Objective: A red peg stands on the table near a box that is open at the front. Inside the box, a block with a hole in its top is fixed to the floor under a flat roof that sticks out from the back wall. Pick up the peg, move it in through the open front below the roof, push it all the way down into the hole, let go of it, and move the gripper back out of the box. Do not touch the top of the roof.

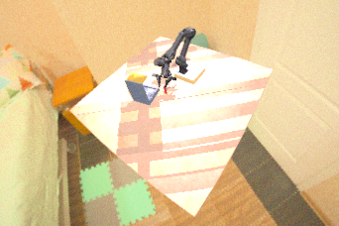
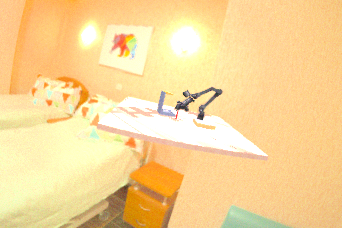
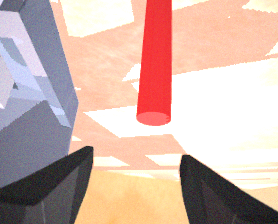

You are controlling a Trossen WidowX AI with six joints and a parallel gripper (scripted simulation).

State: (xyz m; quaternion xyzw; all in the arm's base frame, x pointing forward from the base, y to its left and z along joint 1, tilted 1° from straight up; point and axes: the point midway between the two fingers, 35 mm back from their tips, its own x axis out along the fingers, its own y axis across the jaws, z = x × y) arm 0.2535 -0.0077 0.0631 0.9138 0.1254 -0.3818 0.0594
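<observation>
Now: the red peg 30 mm behind my gripper tip and 50 mm below it. Round my gripper tip: box wall: 150 mm ahead, 110 mm to the right, 30 mm above; then yellow roof: 110 mm ahead, 120 mm to the right, 140 mm above.
</observation>
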